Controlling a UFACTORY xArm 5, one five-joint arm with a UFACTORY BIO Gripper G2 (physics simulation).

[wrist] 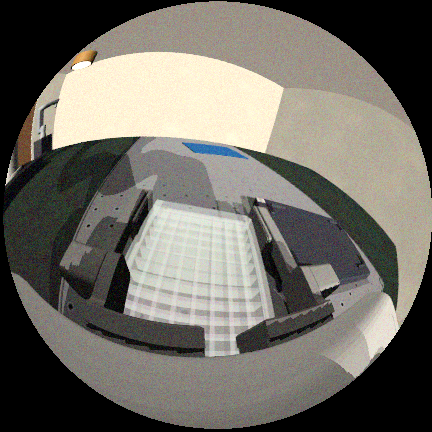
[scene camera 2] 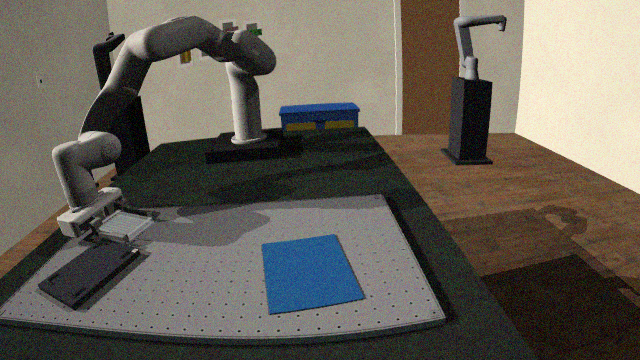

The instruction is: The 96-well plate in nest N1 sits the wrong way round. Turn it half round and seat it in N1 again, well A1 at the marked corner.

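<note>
A clear 96-well plate (scene camera 2: 126, 226) (wrist: 197, 260) is held between the fingers of my gripper (scene camera 2: 140, 228) (wrist: 202, 220), which is shut on its two sides. It looks about level, low over the back left of the perforated board, beyond the nest and outside it. The dark nest (scene camera 2: 90, 274) (wrist: 320, 237) lies at the board's front left with no plate in it. In the wrist view it is right of the right finger. A small pale mark (scene camera 2: 135, 251) shows at one nest corner. I cannot read a nest label or tell which plate corner is A1.
A blue mat (scene camera 2: 312, 275) (wrist: 215, 150) lies on the perforated board (scene camera 2: 400, 280) (wrist: 170, 192), right of the nest. The arm's base (scene camera 2: 250, 150) stands farther back on the dark table. A blue box (scene camera 2: 320, 114) is behind it. Another arm (scene camera 2: 470, 67) stands on a pedestal at the right.
</note>
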